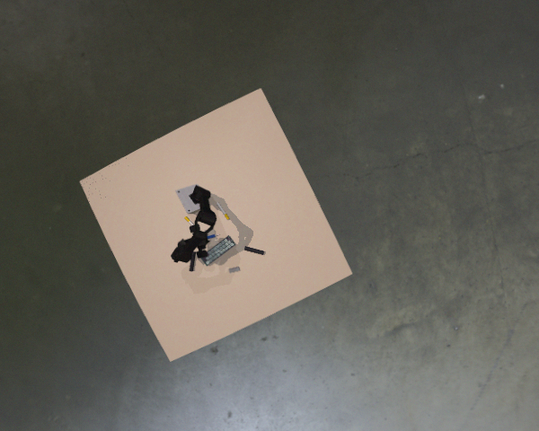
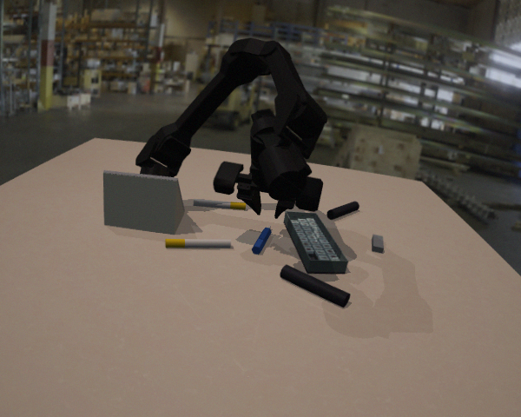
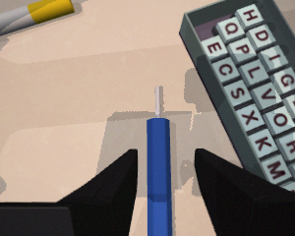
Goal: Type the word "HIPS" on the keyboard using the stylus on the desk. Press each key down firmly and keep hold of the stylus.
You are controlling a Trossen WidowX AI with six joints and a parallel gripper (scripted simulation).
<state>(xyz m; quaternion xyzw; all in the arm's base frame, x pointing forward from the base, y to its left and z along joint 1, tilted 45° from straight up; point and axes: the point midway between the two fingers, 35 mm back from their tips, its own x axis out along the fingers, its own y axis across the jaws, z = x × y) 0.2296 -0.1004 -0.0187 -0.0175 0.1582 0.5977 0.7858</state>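
The blue stylus is 5 cm below my gripper tip and 1 cm to the left of it. From my gripper tip the other things lie so: grey block (25 cm ahead, 5 cm below, 1 cm to the left); stylus tip (5 cm to the left, 5 cm below, 1 cm ahead).
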